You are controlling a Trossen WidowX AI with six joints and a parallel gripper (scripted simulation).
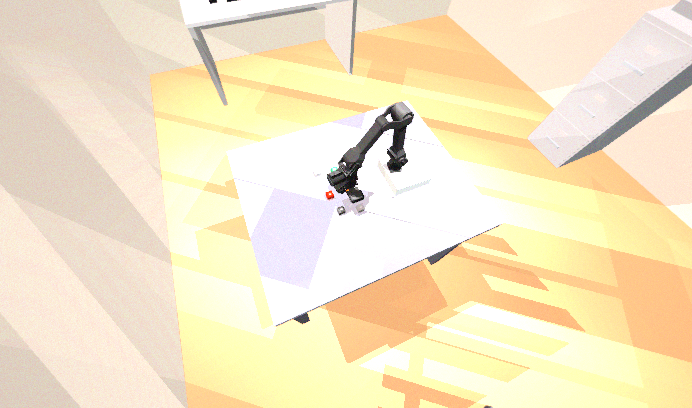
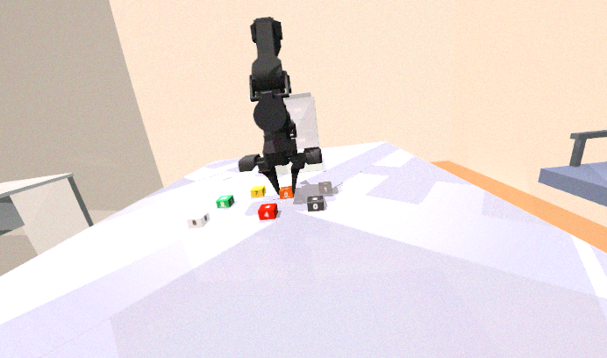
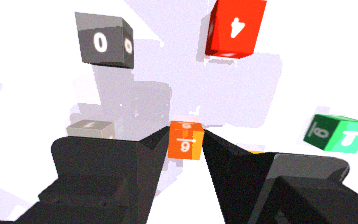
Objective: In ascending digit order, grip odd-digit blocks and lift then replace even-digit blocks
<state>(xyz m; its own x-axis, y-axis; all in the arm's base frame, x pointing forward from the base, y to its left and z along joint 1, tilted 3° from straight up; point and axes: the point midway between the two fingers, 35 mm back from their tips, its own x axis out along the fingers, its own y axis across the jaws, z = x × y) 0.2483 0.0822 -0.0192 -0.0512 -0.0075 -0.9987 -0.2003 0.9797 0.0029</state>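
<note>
Right now my gripper tip is 1 cm past the orange block. The rest, counted from my gripper tip: yellow block 2 cm behind, 9 cm to the right; then red block 9 cm ahead, 1 cm to the right; then dark grey block 6 cm ahead, 8 cm to the left.
</note>
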